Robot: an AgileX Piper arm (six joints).
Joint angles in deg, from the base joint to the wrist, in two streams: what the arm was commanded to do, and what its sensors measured. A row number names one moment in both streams.
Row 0, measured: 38.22 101.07 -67.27 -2.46 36.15 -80.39
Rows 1 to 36, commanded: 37.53 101.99 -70.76 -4.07 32.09 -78.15; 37.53 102.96 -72.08 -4.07 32.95 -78.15; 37.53 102.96 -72.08 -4.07 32.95 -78.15; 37.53 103.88 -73.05 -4.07 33.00 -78.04; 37.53 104.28 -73.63 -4.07 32.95 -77.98; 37.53 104.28 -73.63 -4.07 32.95 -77.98; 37.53 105.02 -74.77 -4.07 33.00 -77.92; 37.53 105.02 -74.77 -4.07 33.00 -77.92; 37.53 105.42 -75.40 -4.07 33.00 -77.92; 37.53 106.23 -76.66 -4.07 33.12 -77.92; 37.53 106.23 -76.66 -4.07 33.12 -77.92; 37.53 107.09 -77.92 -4.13 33.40 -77.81; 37.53 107.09 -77.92 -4.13 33.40 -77.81; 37.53 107.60 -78.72 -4.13 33.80 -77.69; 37.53 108.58 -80.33 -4.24 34.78 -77.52; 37.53 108.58 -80.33 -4.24 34.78 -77.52; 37.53 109.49 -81.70 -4.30 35.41 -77.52; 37.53 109.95 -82.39 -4.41 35.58 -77.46; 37.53 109.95 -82.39 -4.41 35.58 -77.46; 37.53 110.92 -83.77 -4.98 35.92 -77.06; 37.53 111.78 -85.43 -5.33 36.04 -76.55; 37.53 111.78 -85.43 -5.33 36.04 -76.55; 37.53 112.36 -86.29 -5.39 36.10 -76.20; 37.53 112.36 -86.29 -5.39 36.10 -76.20; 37.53 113.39 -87.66 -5.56 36.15 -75.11; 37.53 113.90 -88.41 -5.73 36.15 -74.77; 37.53 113.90 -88.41 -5.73 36.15 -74.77; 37.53 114.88 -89.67 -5.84 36.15 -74.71; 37.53 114.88 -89.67 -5.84 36.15 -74.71; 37.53 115.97 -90.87 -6.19 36.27 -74.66; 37.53 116.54 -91.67 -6.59 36.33 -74.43; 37.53 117.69 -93.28 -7.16 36.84 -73.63; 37.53 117.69 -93.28 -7.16 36.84 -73.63; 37.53 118.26 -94.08 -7.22 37.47 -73.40; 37.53 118.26 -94.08 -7.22 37.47 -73.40; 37.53 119.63 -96.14 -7.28 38.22 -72.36
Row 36, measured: 38.67 118.95 -93.16 -4.47 38.39 -75.63
